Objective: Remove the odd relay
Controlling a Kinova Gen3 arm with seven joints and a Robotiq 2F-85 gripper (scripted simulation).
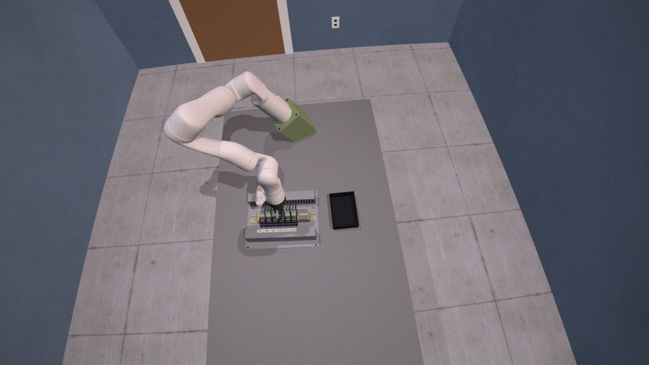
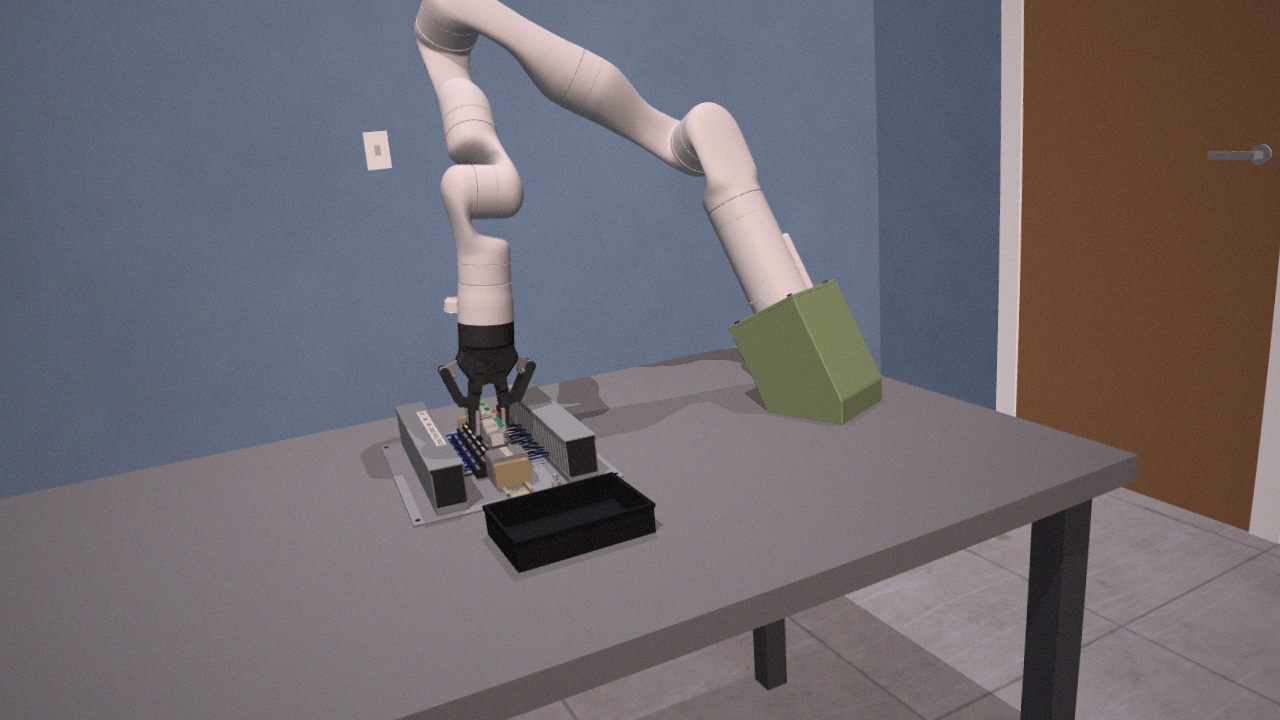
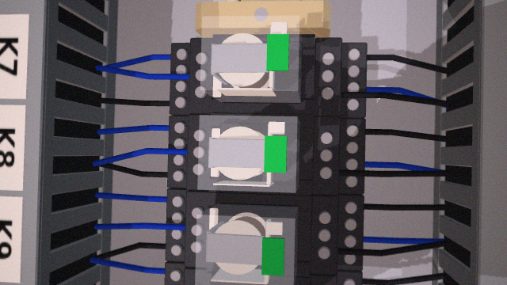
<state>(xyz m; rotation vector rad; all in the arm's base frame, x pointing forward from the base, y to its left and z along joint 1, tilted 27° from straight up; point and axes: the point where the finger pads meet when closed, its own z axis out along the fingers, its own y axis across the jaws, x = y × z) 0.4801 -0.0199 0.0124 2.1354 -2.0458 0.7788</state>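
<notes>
The relay lies 10 mm below my hand. From my hand the other things lie so: black parts tray: 280 mm to the left, 40 mm below, 10 mm behind; relay panel: 30 mm below.
</notes>
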